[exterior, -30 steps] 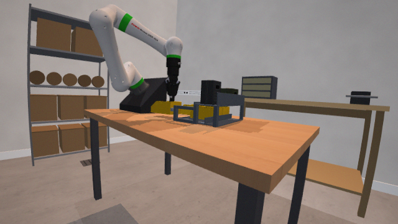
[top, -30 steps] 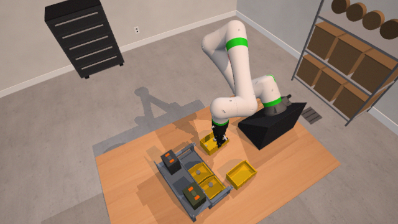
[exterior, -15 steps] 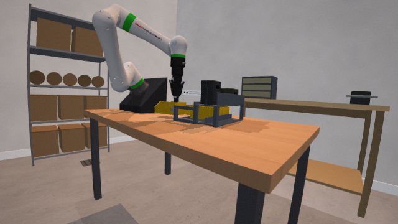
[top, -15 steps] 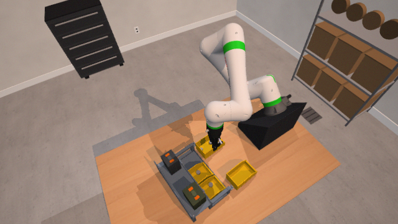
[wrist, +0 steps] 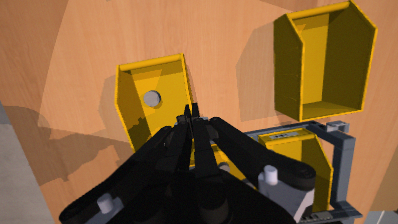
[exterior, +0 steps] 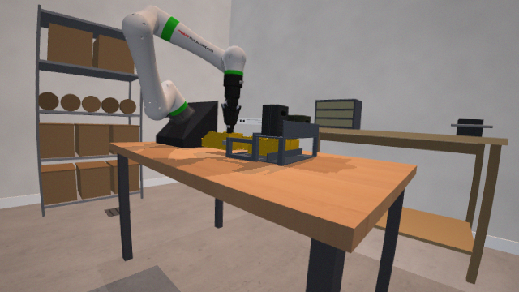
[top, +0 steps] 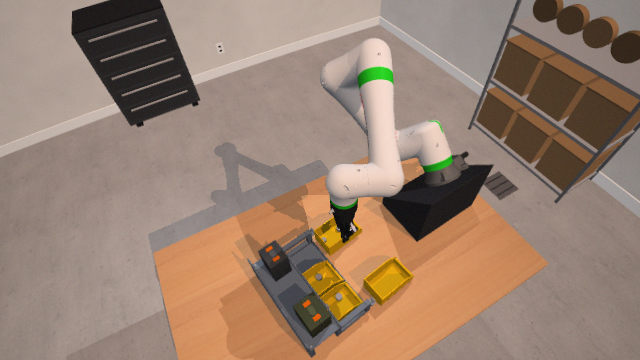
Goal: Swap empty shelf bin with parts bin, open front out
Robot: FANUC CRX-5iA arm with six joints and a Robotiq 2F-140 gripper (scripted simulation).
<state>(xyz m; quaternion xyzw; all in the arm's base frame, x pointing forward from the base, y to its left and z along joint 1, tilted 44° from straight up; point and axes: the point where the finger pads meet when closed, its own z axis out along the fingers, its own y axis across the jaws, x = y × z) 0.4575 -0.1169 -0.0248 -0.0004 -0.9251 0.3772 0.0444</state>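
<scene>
Now: hand 7 cm to the left of the grey round part, 7 cm above it and 3 cm past it. Round my hand: grey shelf (21 cm ahead, 7 cm to the left, 3 cm below).
</scene>
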